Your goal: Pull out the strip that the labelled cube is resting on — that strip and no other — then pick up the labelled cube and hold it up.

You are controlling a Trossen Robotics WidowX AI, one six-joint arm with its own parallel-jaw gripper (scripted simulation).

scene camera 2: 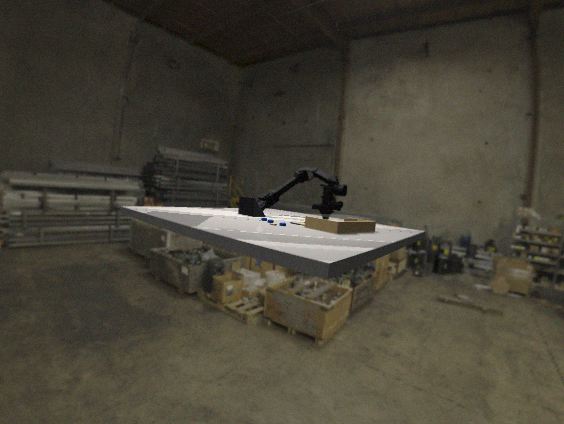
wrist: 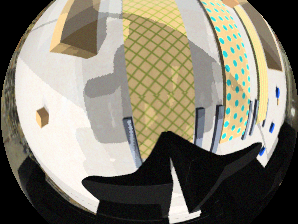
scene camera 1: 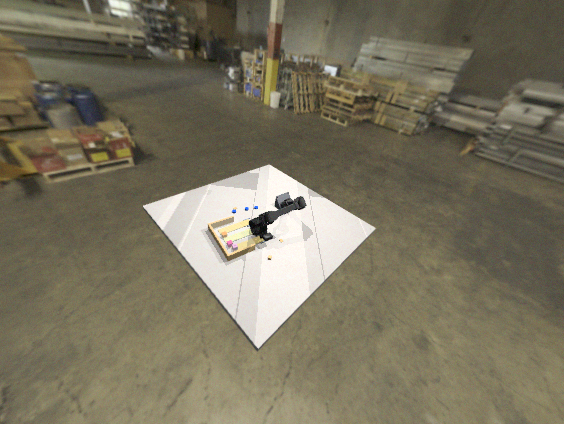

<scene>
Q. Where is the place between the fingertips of my gripper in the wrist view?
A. At 166,135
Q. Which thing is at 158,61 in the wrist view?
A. A yellow checked strip.
</scene>
